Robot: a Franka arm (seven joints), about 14 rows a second.
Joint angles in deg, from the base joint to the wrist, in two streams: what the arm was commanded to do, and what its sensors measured. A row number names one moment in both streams.
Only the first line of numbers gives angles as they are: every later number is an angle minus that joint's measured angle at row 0.
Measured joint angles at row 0: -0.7 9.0 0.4 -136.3 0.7 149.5 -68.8
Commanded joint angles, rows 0 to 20: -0.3 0.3 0.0 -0.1 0.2 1.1 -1.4; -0.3 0.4 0.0 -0.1 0.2 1.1 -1.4; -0.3 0.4 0.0 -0.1 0.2 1.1 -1.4; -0.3 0.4 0.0 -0.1 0.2 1.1 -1.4; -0.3 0.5 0.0 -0.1 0.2 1.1 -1.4; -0.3 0.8 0.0 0.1 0.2 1.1 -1.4; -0.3 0.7 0.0 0.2 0.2 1.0 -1.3; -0.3 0.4 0.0 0.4 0.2 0.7 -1.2; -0.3 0.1 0.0 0.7 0.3 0.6 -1.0; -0.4 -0.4 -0.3 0.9 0.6 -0.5 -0.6; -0.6 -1.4 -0.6 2.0 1.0 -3.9 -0.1; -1.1 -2.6 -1.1 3.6 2.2 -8.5 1.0; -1.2 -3.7 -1.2 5.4 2.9 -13.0 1.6; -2.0 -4.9 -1.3 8.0 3.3 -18.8 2.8; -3.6 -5.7 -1.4 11.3 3.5 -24.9 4.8; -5.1 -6.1 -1.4 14.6 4.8 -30.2 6.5; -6.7 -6.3 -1.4 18.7 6.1 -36.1 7.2; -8.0 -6.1 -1.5 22.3 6.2 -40.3 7.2; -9.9 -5.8 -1.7 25.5 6.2 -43.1 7.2; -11.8 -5.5 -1.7 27.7 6.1 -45.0 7.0; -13.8 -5.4 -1.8 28.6 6.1 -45.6 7.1
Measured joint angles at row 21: -10.2 -7.0 -2.1 24.7 5.2 -42.7 6.5
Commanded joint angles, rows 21 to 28: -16.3 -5.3 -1.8 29.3 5.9 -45.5 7.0; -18.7 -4.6 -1.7 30.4 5.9 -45.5 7.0; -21.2 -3.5 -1.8 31.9 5.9 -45.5 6.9; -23.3 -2.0 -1.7 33.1 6.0 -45.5 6.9; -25.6 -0.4 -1.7 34.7 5.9 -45.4 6.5; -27.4 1.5 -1.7 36.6 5.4 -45.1 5.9; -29.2 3.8 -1.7 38.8 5.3 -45.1 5.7; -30.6 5.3 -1.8 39.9 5.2 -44.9 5.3
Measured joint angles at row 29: -27.7 0.3 -2.6 34.2 5.1 -44.0 5.9
